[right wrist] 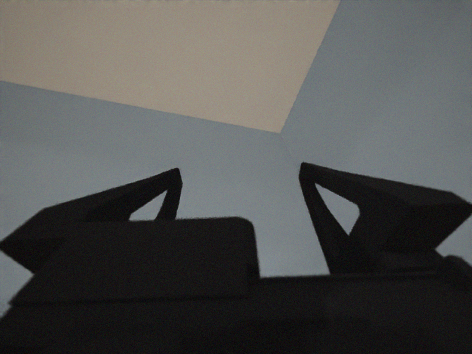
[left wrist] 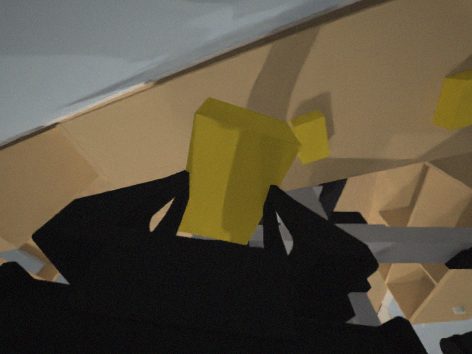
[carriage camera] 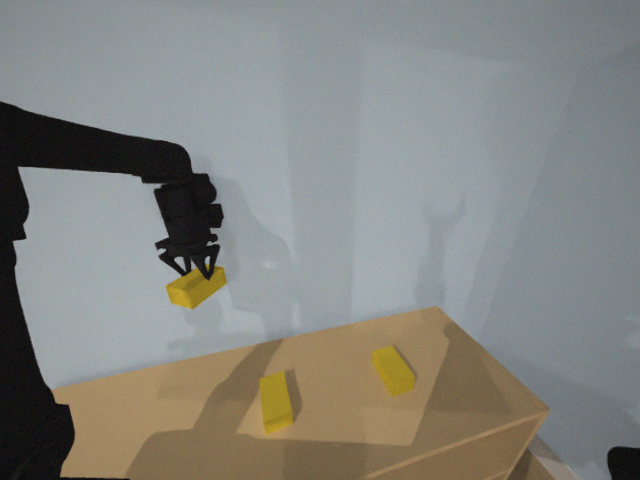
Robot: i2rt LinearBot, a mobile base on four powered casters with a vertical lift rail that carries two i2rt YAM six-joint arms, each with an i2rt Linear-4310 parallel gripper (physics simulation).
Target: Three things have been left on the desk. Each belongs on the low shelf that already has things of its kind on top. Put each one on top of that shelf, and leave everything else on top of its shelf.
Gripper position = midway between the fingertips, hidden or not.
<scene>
In view: the left gripper (carriage camera: 199,278), the right gripper (right wrist: 239,172), a yellow block (carriage camera: 189,291), a yellow block (carriage camera: 397,377) and a yellow block (carriage camera: 277,413).
The left gripper is seen too in the left wrist view (left wrist: 229,182).
</scene>
